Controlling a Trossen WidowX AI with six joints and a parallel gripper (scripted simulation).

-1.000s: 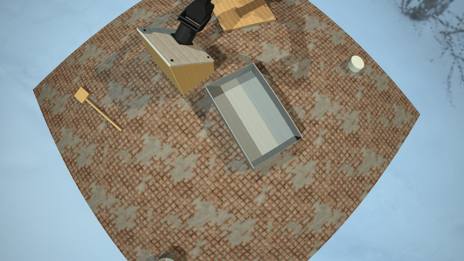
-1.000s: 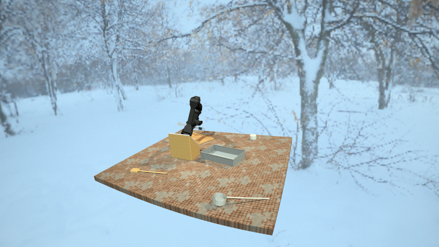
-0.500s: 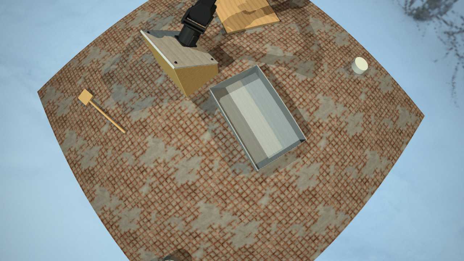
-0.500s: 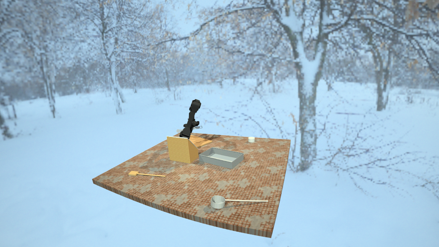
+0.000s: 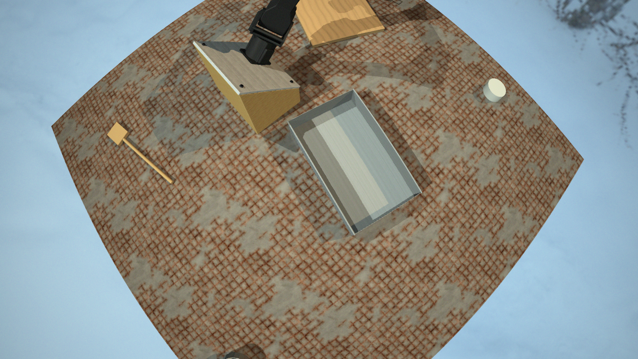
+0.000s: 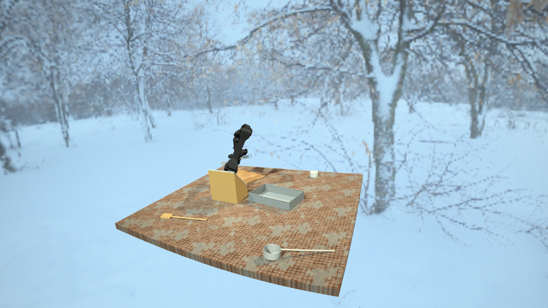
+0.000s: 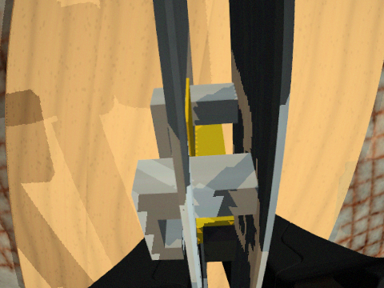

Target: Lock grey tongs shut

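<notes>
Right now the wooden board is 10 cm below my gripper tip. From my gripper tip the other things lie so: small white cylinder: 57 cm ahead, 21 cm to the left, 9 cm below; then yellow piece: 5 cm above, 4 cm ahead; then grey roasting tin: 48 cm ahead, 30 cm to the right, 8 cm below.
</notes>
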